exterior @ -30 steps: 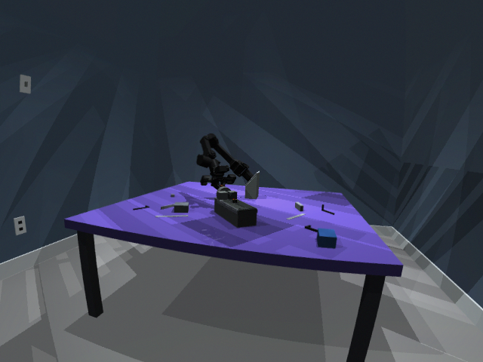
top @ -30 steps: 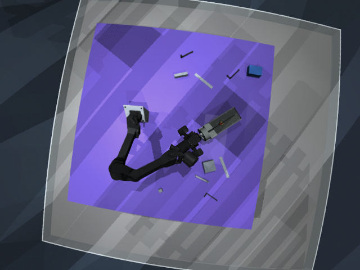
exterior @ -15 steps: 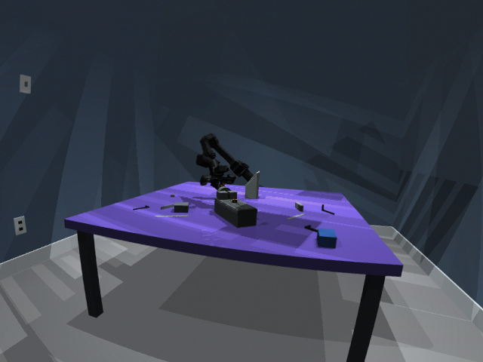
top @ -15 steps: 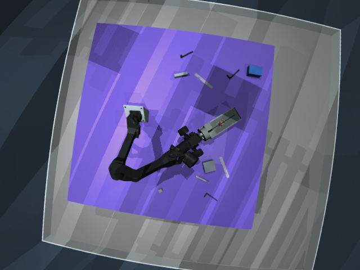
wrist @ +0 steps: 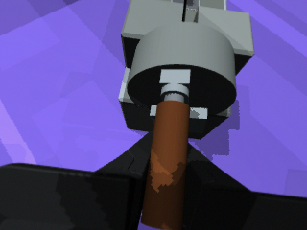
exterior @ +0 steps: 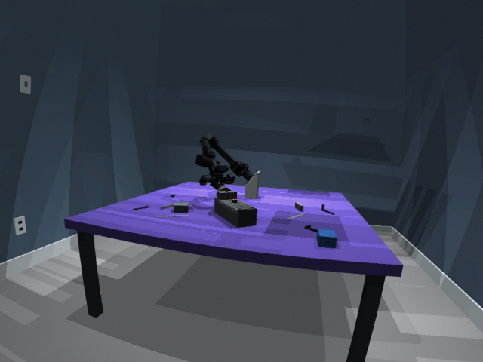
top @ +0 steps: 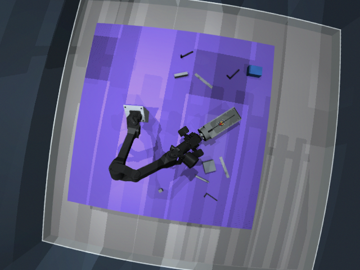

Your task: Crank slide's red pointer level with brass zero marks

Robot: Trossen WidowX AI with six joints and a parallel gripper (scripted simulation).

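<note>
The brown crank handle lies 3 cm above my gripper tip, 1 cm to the right of it and 1 cm behind it. The rest, counted from my gripper tip: dark L-shaped key 39 cm to the right, 11 cm ahead, 9 cm below; then red pointer 13 cm ahead, 9 cm to the left, 1 cm below; then grey block 18 cm to the right, 9 cm ahead, 7 cm below.
</note>
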